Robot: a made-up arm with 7 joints.
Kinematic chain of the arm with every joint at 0, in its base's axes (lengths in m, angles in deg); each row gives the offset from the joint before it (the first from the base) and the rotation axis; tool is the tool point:
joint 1: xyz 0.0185 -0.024 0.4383 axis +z
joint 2: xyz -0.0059 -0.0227 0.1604 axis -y
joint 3: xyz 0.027 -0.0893 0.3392 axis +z
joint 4: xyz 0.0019 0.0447 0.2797 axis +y
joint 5: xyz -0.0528 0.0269 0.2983 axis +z
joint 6: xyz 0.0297 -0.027 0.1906 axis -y
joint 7: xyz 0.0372 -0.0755 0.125 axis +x
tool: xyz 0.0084 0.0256 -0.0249
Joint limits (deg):
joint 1: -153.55..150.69
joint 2: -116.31..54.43
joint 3: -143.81..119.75
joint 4: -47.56..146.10
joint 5: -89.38..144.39
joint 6: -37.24..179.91
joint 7: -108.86..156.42
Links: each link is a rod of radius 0.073 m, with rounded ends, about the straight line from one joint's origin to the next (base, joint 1, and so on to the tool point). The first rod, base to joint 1, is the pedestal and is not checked.
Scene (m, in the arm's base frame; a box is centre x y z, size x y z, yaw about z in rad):
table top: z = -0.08
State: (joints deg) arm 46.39 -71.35 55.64 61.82 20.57 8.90 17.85
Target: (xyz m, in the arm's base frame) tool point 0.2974 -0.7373 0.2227
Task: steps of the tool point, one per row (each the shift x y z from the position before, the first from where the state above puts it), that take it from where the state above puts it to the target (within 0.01 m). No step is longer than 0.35 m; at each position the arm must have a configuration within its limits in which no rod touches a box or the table.
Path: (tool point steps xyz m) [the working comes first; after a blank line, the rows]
Joints at the target: -49.05 -69.38 -15.70 94.15 13.82 5.52 14.75
Straight joint move there: clear.

1: 0.2190 -0.1615 -0.0971
2: 0.1671 -0.2313 -0.0877
3: 0.0883 -0.2814 -0.0738
4: -0.0085 -0.3012 -0.0565
5: -0.1095 -0.2835 -0.0363
6: -0.1993 -0.2284 -0.0150
7: -0.2631 -0.1428 0.0062

